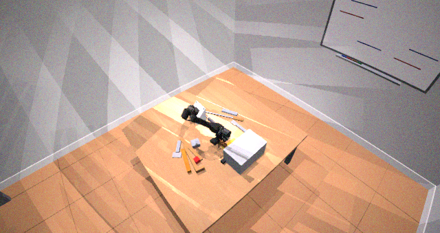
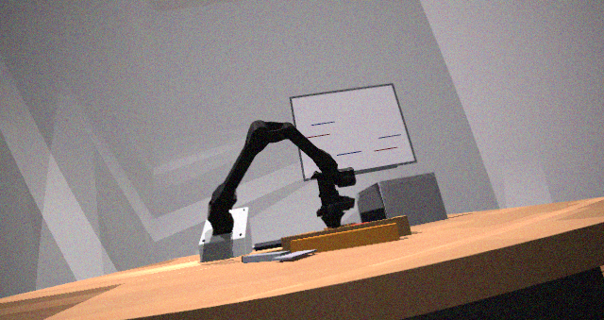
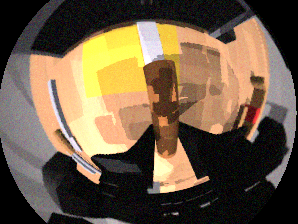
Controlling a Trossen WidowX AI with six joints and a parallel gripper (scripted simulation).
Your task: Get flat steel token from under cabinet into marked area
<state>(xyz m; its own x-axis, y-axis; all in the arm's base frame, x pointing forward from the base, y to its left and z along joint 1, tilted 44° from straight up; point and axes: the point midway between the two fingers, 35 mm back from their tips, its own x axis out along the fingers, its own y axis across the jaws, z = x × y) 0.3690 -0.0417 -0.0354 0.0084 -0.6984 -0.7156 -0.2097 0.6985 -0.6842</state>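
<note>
Right now the grey block is 12 cm behind my gripper tip, 18 cm to the right of it and 1 cm above it. The rest, counted from my gripper tip: orange bar: 2 cm behind, 33 cm to the right, 1 cm above; then thin wooden stick: 10 cm behind, 24 cm to the right; then red block: 3 cm ahead, 26 cm to the right, 1 cm above.
</note>
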